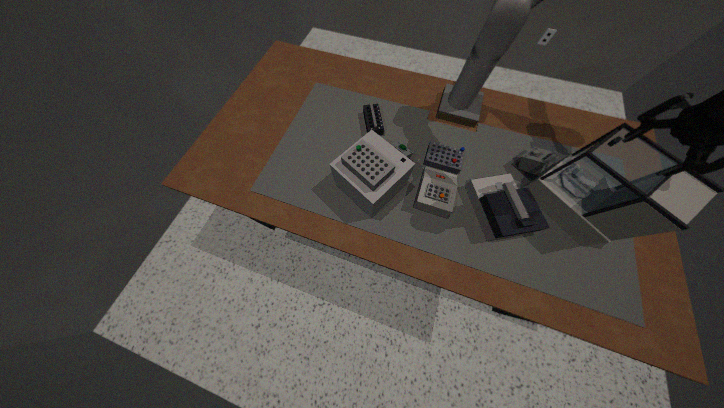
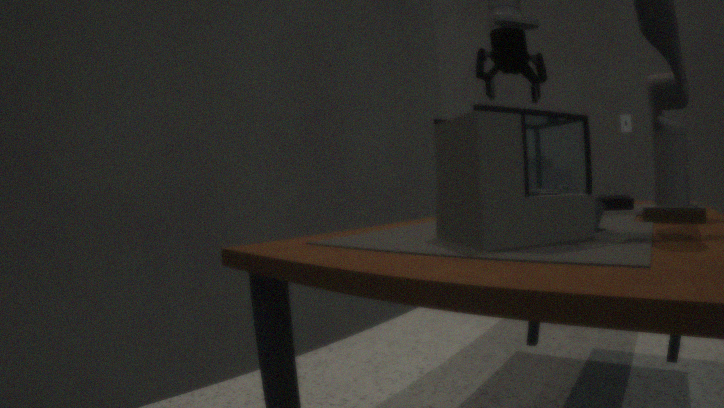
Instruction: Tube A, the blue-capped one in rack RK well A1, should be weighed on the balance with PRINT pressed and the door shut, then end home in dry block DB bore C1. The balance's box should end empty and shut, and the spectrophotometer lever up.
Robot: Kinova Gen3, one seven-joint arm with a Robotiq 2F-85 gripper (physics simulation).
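The blue-capped tube (image 1: pixel 462 149) stands in a corner well of the dark blue-grey rack (image 1: pixel 428 155). The white unit (image 1: pixel 423 203) with a small block, probably the dry block, stands beside the rack; an orange cap shows in it. The balance (image 1: pixel 628 221) (image 2: pixel 506 217) is a tall grey housing with a dark-framed glass box. The door's state and the box's inside are unclear. The probable spectrophotometer (image 1: pixel 486 184) has a light lever bar (image 1: pixel 515 201) across its dark top; its angle is hard to tell. My gripper (image 1: pixel 658 152) (image 2: pixel 512 98) is open and empty, just above the balance's top frame.
A large white unit (image 1: pixel 373 196) holds a block with many wells and a green cap. A black strip rack (image 1: pixel 373 119) and a small green-topped item (image 1: pixel 402 146) are near it. A red cap (image 1: pixel 454 160) shows in the blue-grey rack. The arm's base (image 1: pixel 458 115) stands behind.
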